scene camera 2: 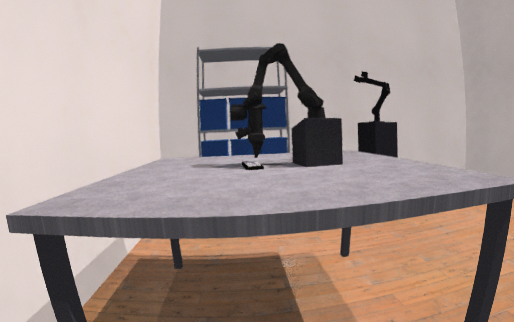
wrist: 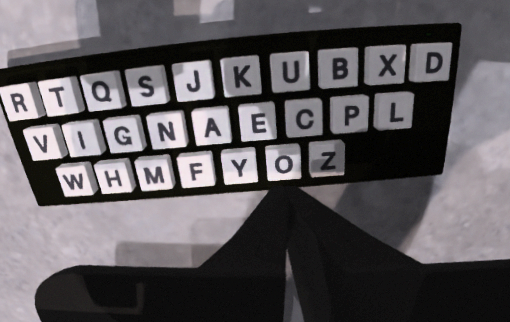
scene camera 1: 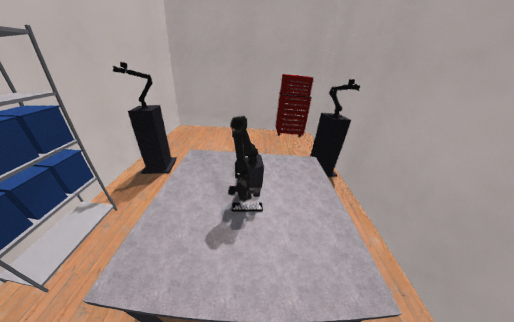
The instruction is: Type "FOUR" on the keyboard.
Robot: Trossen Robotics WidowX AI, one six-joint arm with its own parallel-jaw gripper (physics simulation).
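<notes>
A black keyboard with white letter keys lies flat on the table. In the wrist view, the F key and the O key are in the bottom row, the U key is in the top row, and the R key is at its far left. My gripper is shut and empty, pointing down. Its tips appear just below the O key at the keyboard's lower edge in the wrist view. In scene camera 2 they stand a little above the keyboard.
The grey table carries the arm's black base block. Off the table stand a shelf unit with blue bins, a red cabinet, and two black pedestals with arms.
</notes>
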